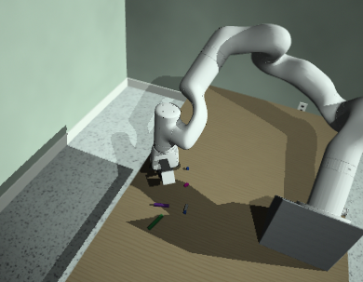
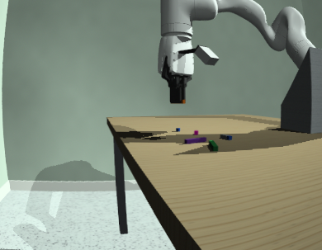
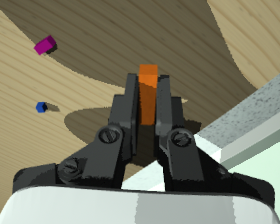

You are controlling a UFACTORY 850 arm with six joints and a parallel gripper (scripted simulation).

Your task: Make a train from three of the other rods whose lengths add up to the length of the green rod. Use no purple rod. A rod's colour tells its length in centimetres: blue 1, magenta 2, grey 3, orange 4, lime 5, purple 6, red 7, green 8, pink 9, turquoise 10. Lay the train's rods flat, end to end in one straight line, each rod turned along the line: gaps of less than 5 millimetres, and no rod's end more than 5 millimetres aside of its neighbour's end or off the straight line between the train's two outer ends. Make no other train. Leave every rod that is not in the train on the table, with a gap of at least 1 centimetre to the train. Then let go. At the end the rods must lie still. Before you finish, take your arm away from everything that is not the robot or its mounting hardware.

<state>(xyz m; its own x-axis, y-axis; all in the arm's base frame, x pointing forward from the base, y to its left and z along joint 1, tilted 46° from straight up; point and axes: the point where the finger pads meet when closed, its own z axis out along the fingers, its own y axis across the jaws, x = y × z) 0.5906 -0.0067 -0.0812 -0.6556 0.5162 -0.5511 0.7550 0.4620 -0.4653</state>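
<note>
Now: hand 120 mm past the grey rod, 30 mm to the right of it and 110 mm above it.
</note>
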